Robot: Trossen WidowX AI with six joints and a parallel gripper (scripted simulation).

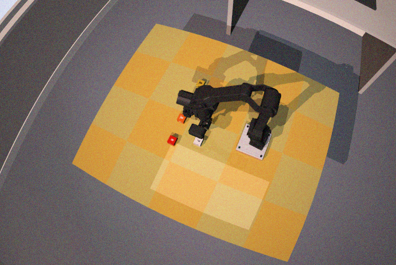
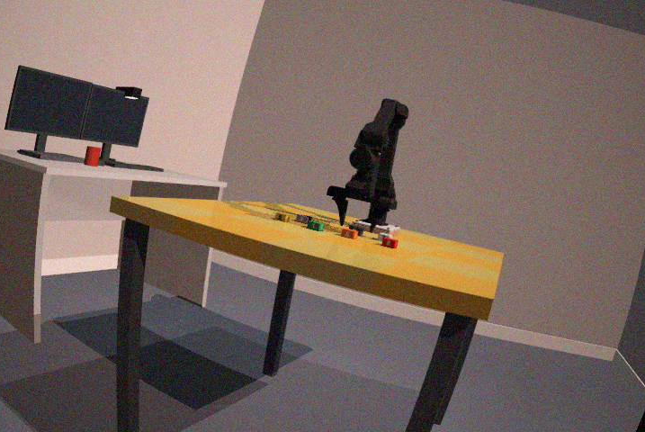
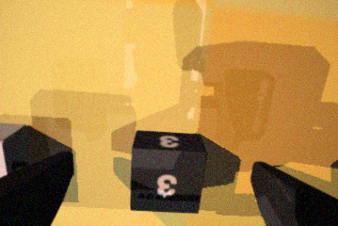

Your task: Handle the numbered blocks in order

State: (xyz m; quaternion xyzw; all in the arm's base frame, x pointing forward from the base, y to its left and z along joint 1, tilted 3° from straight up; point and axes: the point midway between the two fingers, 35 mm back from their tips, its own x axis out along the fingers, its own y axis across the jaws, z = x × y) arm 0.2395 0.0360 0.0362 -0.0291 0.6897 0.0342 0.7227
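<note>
Now: the dark block 1 cm behind my gripper tip. From my gripper tip the other things lie so: green block (12 cm ahead, 6 cm to the right); then white block (8 cm to the left, 1 cm behind); then orange block (10 cm ahead, 3 cm to the left).
</note>
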